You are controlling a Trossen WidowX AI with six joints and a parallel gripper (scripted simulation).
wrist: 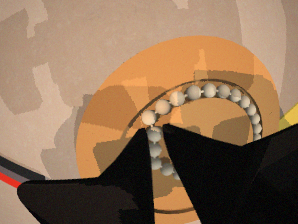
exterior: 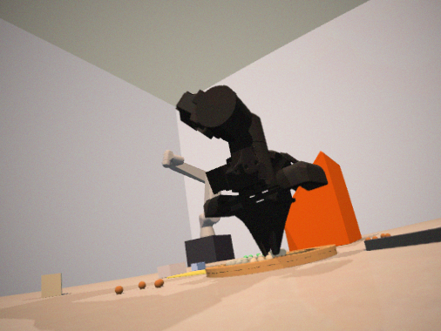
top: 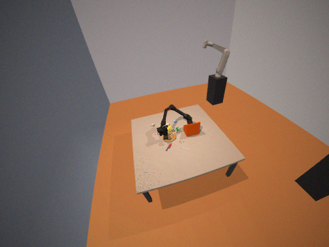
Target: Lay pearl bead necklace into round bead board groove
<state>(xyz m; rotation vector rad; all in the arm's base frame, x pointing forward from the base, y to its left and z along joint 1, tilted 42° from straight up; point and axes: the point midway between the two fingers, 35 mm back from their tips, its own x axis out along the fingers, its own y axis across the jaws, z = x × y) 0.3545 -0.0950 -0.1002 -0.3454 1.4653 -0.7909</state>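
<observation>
Right now the round wooden bead board is 5 cm behind my gripper tip, 2 cm to the right of it and 1 cm below it. From my gripper tip the other things lie so: tan cube 12 cm ahead, 35 cm to the right; yellow flat piece 11 cm behind, 19 cm to the right, 1 cm below; red-handled tool 1 cm ahead, 15 cm to the left, 1 cm below.
</observation>
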